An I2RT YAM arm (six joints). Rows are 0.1 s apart.
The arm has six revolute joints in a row. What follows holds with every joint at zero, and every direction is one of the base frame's.
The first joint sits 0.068 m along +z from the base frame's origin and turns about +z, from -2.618 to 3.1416 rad.
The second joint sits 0.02 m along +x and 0.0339 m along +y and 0.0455 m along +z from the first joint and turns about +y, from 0 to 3.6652 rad.
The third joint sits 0.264 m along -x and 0.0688 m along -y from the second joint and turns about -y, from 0 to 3.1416 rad.
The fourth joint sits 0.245 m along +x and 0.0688 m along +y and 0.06 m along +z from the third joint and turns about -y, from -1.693 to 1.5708 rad.
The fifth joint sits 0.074 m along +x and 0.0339 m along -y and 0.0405 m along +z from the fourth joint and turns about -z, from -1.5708 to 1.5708 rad.
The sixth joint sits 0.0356 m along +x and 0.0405 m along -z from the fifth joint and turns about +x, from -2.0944 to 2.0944 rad.
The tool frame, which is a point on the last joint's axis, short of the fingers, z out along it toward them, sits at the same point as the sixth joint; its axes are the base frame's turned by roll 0, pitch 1.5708 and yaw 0 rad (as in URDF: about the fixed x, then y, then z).
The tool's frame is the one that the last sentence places.
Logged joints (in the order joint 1, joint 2, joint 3, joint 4, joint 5, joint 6), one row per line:
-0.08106 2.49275 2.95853 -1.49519 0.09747 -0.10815
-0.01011 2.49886 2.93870 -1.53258 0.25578 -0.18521
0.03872 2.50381 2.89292 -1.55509 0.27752 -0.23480
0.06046 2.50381 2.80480 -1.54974 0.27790 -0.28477
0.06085 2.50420 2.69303 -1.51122 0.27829 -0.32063
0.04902 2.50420 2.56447 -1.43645 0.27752 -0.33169
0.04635 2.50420 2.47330 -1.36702 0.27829 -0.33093
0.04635 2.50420 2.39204 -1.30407 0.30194 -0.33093
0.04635 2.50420 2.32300 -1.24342 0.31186 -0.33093
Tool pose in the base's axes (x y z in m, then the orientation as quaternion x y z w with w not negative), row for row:
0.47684 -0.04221 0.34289 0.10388 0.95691 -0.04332 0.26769
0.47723 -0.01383 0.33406 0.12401 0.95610 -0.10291 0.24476
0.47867 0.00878 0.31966 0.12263 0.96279 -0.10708 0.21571
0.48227 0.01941 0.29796 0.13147 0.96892 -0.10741 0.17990
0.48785 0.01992 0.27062 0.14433 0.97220 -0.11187 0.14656
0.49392 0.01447 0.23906 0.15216 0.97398 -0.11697 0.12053
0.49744 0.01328 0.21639 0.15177 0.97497 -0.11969 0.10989
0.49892 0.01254 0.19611 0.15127 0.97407 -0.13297 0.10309
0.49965 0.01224 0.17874 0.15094 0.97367 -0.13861 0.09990
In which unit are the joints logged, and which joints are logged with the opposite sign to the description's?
The joints are logged in radians. Opposite sign: joint 6.
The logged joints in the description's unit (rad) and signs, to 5 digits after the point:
-0.08106 2.49275 2.95853 -1.49519 0.09747 0.10815
-0.01011 2.49886 2.93870 -1.53258 0.25578 0.18521
0.03872 2.50381 2.89292 -1.55509 0.27752 0.23480
0.06046 2.50381 2.80480 -1.54974 0.27790 0.28477
0.06085 2.50420 2.69303 -1.51122 0.27829 0.32063
0.04902 2.50420 2.56447 -1.43645 0.27752 0.33169
0.04635 2.50420 2.47330 -1.36702 0.27829 0.33093
0.04635 2.50420 2.39204 -1.30407 0.30194 0.33093
0.04635 2.50420 2.32300 -1.24342 0.31186 0.33093

